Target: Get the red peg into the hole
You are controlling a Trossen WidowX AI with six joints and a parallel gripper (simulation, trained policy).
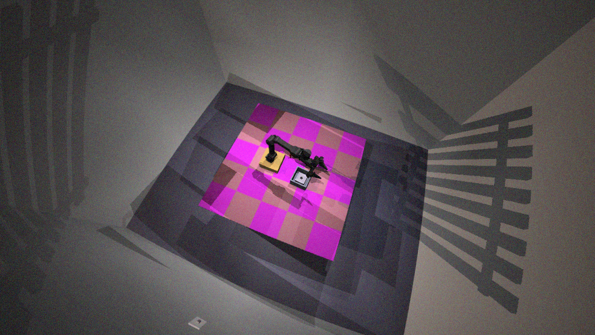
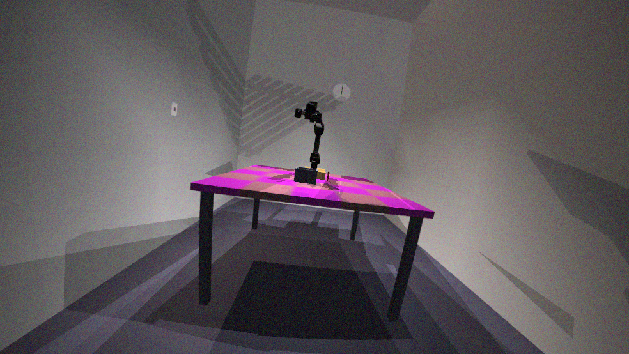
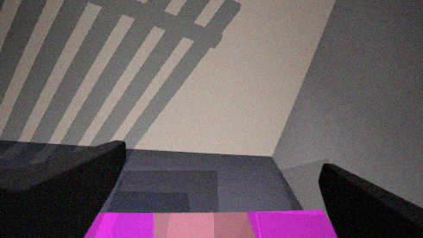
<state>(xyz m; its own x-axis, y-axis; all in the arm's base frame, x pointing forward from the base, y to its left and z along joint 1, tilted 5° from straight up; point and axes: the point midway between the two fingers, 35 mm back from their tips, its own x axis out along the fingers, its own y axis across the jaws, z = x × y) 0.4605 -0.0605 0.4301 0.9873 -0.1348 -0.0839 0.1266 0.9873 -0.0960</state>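
The red peg lies 42 cm below my gripper tip, 38 cm behind it and 20 cm to the left of it. The rest, counted from my gripper tip: dark box: 44 cm below, 18 cm behind, 4 cm to the left.
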